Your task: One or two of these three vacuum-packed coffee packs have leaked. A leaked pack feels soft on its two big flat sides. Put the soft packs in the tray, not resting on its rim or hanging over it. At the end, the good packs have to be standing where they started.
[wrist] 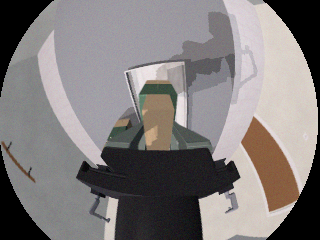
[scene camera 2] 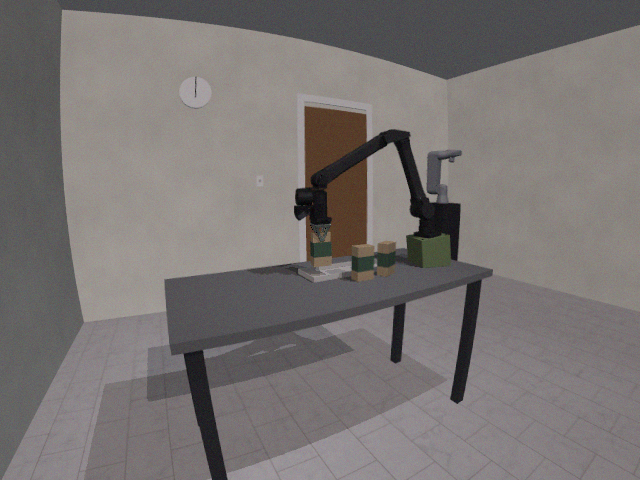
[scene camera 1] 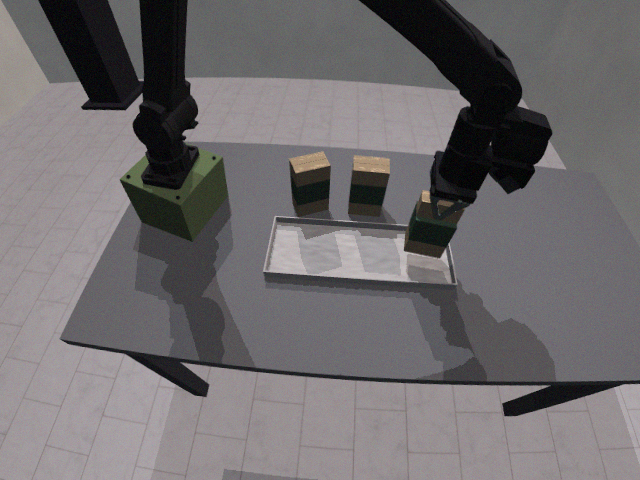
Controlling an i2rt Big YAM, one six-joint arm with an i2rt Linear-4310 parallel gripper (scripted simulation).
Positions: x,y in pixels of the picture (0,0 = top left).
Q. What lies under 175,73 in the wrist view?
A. A shallow grey tray.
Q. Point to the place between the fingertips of my gripper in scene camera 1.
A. At 437,213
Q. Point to a shallow grey tray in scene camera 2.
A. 338,270
